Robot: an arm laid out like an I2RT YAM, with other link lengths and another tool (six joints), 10 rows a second.
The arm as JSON. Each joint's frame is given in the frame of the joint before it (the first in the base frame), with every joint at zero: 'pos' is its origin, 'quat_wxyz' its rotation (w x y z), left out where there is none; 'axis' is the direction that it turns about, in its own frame. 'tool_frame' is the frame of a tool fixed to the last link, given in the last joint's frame.
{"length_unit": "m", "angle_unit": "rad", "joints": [
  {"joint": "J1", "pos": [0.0, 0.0, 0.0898], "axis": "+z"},
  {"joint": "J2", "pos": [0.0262, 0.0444, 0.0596], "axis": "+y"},
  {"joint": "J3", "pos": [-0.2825, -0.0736, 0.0], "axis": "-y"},
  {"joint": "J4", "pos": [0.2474, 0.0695, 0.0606], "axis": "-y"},
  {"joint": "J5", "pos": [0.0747, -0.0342, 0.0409], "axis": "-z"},
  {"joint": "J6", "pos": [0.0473, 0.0, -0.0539], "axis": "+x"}
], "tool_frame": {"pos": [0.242, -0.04, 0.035], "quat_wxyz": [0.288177, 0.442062, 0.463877, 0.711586]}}
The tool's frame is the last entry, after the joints.
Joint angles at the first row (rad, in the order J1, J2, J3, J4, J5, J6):
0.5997, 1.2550, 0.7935, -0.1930, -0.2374, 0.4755
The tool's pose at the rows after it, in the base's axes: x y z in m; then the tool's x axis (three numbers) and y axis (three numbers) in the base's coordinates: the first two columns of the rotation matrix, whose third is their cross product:
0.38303, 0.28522, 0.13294, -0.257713, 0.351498, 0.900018, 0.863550, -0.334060, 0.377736
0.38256, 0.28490, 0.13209, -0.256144, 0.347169, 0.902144, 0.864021, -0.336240, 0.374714
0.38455, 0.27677, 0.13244, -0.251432, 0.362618, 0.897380, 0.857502, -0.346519, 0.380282
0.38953, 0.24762, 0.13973, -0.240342, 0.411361, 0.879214, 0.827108, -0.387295, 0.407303
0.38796, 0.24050, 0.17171, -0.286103, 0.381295, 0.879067, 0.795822, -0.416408, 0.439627
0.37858, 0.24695, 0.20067, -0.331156, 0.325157, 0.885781, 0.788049, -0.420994, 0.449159
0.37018, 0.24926, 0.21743, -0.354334, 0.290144, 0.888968, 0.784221, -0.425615, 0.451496
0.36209, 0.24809, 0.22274, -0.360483, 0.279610, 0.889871, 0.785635, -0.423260, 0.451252
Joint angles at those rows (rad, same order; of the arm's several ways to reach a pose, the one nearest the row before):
0.5807, 1.2557, 0.7799, -0.1842, -0.2521, 0.4755
0.5775, 1.2533, 0.7728, -0.1775, -0.2574, 0.4778
0.5696, 1.2434, 0.7752, -0.1960, -0.2431, 0.4747
0.5481, 1.1920, 0.7818, -0.2606, -0.1840, 0.4707
0.5392, 1.1012, 0.7762, -0.2740, -0.1802, 0.4770
0.5400, 1.0278, 0.7778, -0.2838, -0.2145, 0.4861
0.5415, 0.9763, 0.7762, -0.2956, -0.2342, 0.4962
0.5438, 0.9401, 0.7731, -0.3200, -0.2416, 0.4982

